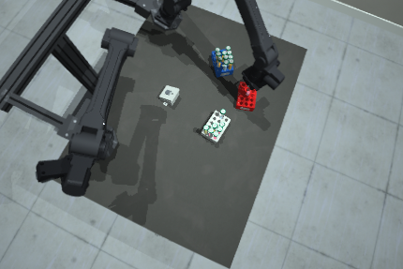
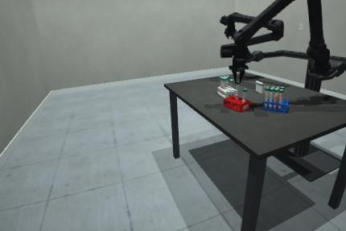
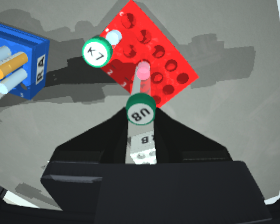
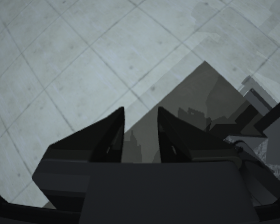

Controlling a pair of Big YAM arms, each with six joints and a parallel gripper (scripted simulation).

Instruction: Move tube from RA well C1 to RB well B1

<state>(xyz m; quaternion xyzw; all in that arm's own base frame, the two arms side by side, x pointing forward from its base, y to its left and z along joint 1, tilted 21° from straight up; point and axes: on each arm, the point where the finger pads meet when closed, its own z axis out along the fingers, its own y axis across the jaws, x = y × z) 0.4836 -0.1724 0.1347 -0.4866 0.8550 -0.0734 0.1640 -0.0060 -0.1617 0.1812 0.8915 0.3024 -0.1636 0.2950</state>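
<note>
The tube is 60 mm below my left hand. From my left hand the other things lie so: white rack RB 80 mm behind, 200 mm to the right, 130 mm below; then red rack 130 mm below; then white button box 350 mm behind, 140 mm to the right, 110 mm below.
</note>
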